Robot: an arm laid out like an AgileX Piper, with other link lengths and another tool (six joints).
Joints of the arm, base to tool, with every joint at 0 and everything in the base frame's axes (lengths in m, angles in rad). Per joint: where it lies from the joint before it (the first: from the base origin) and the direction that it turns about. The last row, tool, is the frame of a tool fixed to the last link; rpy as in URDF.
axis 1: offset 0 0 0.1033 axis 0 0 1
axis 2: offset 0 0 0 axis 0 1 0
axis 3: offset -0.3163 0 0.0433 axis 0 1 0
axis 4: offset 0.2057 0 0.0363 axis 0.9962 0 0.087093
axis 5: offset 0 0 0 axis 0 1 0
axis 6: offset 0.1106 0 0.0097 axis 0.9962 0 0.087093
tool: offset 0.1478 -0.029 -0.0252 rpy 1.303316 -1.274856 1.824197
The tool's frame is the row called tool.
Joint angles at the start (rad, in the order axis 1, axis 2, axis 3, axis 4, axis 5, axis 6): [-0.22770 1.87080 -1.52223 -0.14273 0.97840 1.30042]
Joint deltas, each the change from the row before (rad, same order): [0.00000 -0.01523 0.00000 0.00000 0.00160 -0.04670]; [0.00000 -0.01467 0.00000 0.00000 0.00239 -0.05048]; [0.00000 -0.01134 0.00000 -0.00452 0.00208 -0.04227]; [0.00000 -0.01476 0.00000 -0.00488 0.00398 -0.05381]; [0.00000 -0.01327 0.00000 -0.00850 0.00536 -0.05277]
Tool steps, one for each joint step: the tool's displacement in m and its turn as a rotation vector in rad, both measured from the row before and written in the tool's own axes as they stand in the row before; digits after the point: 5 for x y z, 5 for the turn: [0.00225 0.00124 -0.00559 0.01014 0.00840 -0.04501]; [0.00218 0.00169 -0.00540 0.00862 0.00807 -0.04884]; [0.00253 0.00225 -0.00410 0.00376 0.00936 -0.04345]; [0.00288 0.00309 -0.00539 0.00389 0.01099 -0.05471]; [0.00301 0.00413 -0.00486 -0.00083 0.01131 -0.05569]
